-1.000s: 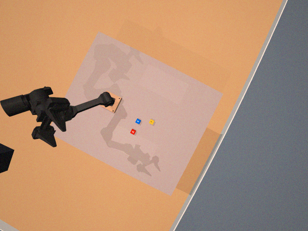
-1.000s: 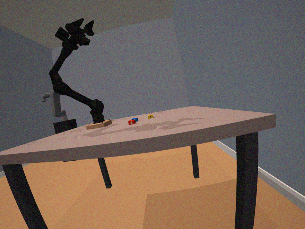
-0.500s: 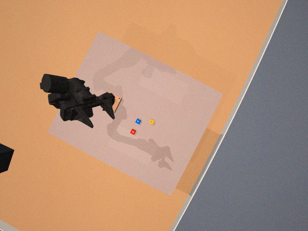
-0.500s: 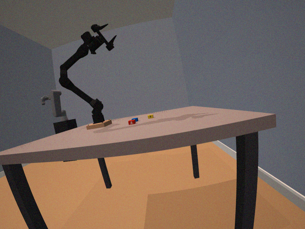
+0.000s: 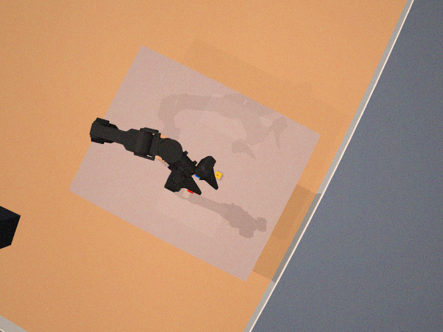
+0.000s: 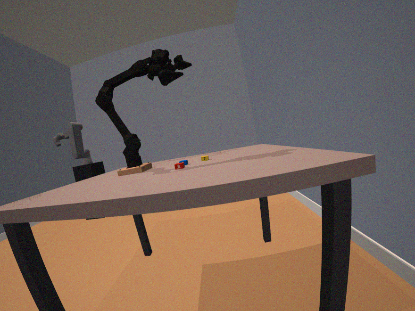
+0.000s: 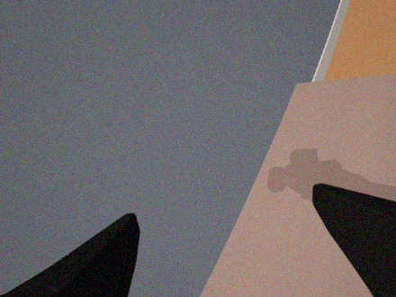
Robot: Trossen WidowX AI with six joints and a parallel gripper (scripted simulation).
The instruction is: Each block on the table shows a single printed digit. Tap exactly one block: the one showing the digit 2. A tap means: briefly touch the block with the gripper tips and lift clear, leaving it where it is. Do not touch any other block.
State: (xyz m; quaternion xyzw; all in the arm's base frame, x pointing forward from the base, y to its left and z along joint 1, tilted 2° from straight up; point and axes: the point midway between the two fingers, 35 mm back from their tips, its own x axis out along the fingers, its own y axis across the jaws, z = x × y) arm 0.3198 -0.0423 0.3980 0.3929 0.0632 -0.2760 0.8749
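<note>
Right now my gripper tip is 41 cm above the blue block, 9 cm past it and 1 cm to the right of it. The rest, counted from my gripper tip: yellow block: 41 cm below, 4 cm to the left, 1 cm ahead; then red block: 41 cm below, 9 cm behind, 8 cm to the right.
</note>
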